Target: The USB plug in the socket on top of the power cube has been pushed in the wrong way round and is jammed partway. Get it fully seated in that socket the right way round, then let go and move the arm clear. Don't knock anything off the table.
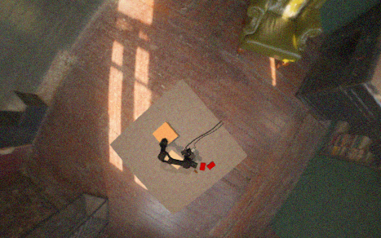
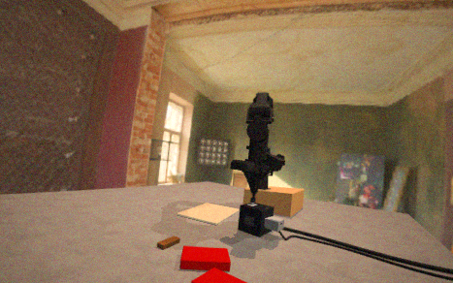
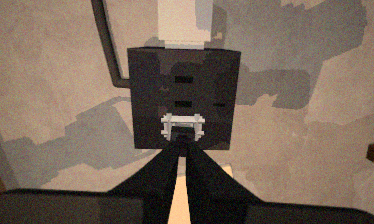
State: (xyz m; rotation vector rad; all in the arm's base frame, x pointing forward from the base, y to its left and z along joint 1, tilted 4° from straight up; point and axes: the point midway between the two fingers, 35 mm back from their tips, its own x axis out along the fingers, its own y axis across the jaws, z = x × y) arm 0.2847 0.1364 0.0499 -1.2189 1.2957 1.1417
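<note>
Right now the silver-framed socket is 4 cm below my gripper tip. The rest, counted from my gripper tip: dark USB plug: 2 cm below; then small brown block: 26 cm ahead, 6 cm to the right, 11 cm below; then beige flat sheet: 2 cm behind, 19 cm to the right, 11 cm below.
</note>
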